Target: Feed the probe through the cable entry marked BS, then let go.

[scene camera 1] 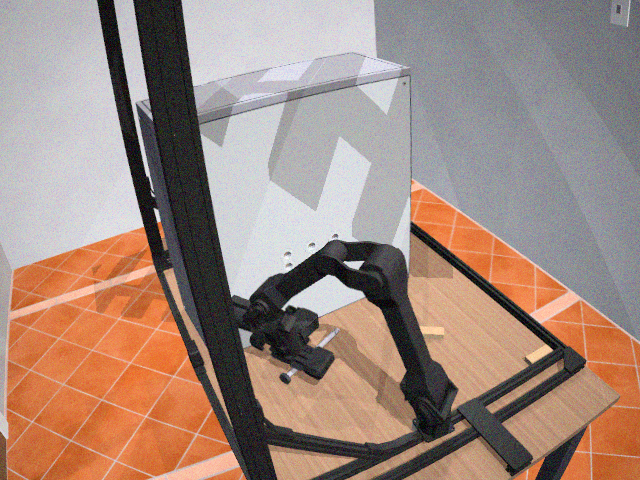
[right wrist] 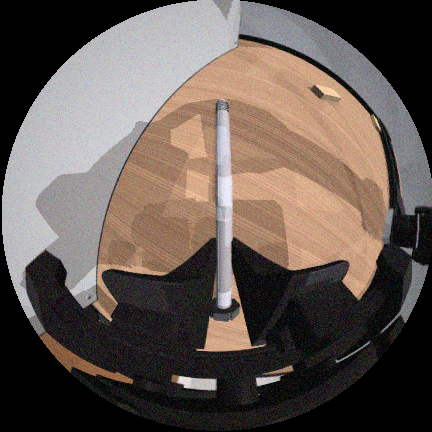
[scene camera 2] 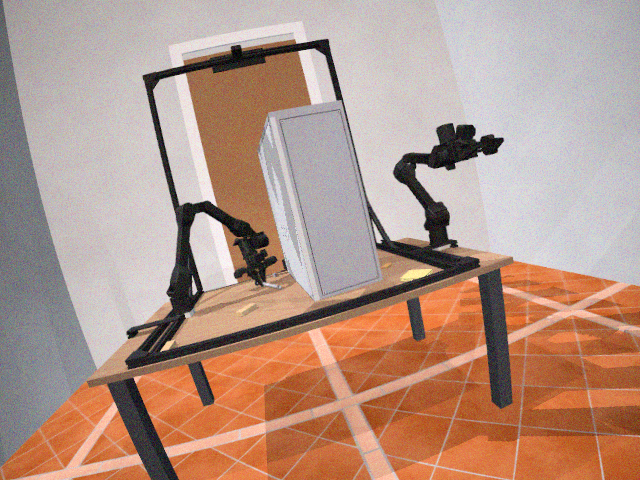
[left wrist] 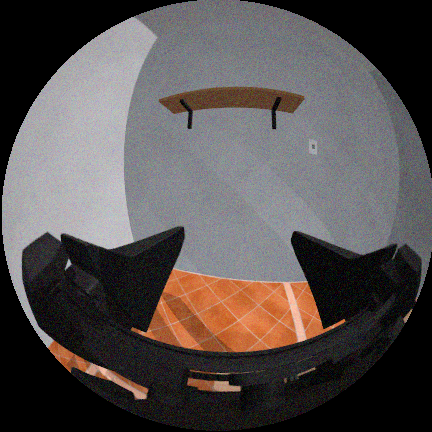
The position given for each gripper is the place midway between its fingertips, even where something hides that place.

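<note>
A probe (right wrist: 223,307) is carried by the right gripper (scene camera 1: 301,366), and the probe touches nothing else. In the left wrist view the probe is out of frame. The right wrist view also shows the right gripper (right wrist: 222,242). Scene camera 2 has both the right gripper (scene camera 2: 264,285) and the left gripper (scene camera 2: 492,141), the left gripper being open and holding nothing. The left wrist view shows the left gripper (left wrist: 239,234) too.
</note>
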